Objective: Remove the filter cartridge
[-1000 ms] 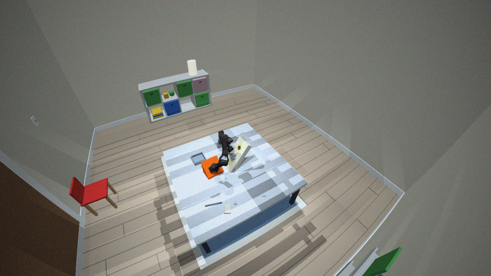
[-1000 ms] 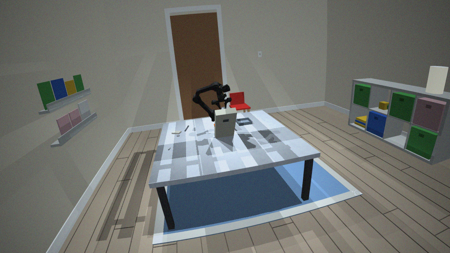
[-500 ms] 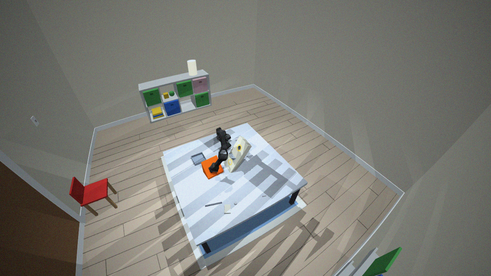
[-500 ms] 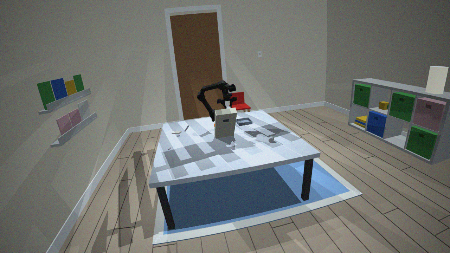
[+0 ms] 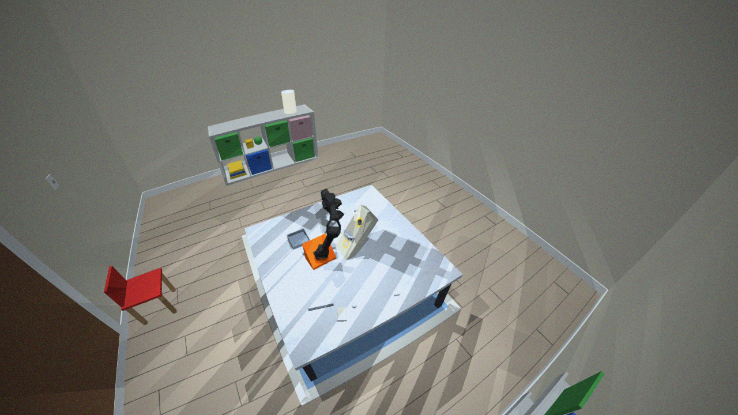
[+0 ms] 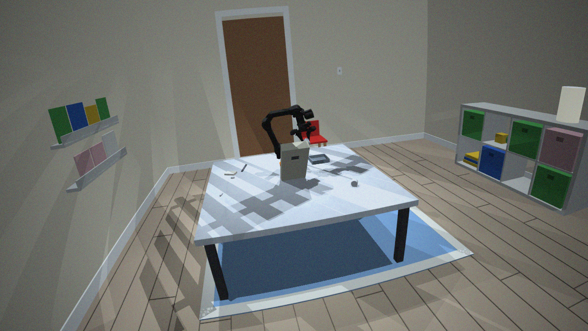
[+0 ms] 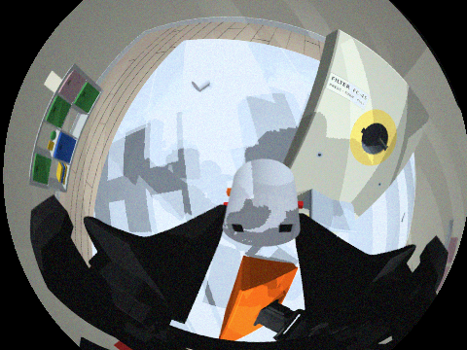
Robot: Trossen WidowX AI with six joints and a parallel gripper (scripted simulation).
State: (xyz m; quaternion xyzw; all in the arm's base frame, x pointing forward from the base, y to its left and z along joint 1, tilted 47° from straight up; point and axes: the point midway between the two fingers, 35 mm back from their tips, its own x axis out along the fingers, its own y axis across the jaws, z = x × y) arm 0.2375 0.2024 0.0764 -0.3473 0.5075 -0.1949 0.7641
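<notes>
The grey tray lies 260 mm below my gripper tip, 260 mm behind it and 210 mm to the left of it. From my gripper tip the other things lie so: round filter cartridge (right at my gripper tip); small pale block (540 mm to the right, 360 mm behind, 260 mm below); service panel (130 mm to the right, 110 mm below, 70 mm ahead).
</notes>
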